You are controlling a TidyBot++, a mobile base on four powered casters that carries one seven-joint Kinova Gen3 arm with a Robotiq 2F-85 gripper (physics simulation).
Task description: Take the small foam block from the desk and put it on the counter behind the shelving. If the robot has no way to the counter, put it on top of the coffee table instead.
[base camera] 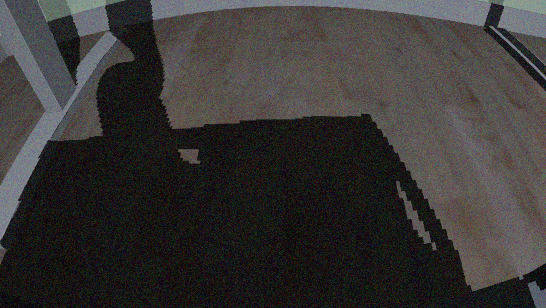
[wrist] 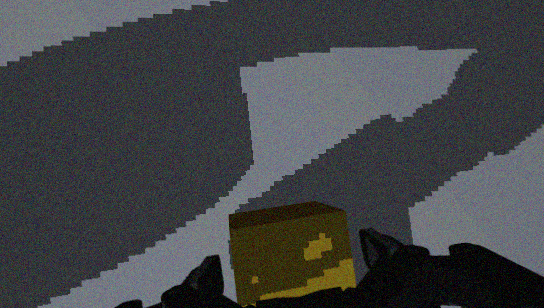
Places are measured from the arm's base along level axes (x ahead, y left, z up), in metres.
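Where they show: gripper, between the fingertips: point(wrist: 291, 257).
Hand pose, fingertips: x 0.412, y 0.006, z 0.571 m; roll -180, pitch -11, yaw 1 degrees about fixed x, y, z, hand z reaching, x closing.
After its pixels a point has its place.
The small foam block point(wrist: 287, 255) {y 0.018, x 0.404, z 0.599 m} is a yellow block at the bottom middle of the wrist view, on the pale desk top point(wrist: 320, 95) {y 0.108, x 0.456, z 0.553 m}. Its lower part is hidden by the gripper's dark body. My gripper point(wrist: 291, 257) {y 0.006, x 0.412, z 0.571 m} is open, with one black fingertip left of the block and the other right of it. Gaps show between the block and both fingertips, narrower on the right. The block, the gripper, the counter, the shelving and the coffee table do not show in the base camera view.
In the base camera view, a wooden floor point(base camera: 300, 70) {y -0.059, x 0.624, z -0.397 m} carries a large dark shadow. A pale upright post and rail point(base camera: 32, 135) stand at the left. A pale wall base point(base camera: 320, 12) runs across the back. A dark-edged strip point(base camera: 522, 60) {y -0.738, x 0.701, z -0.381 m} is at the upper right.
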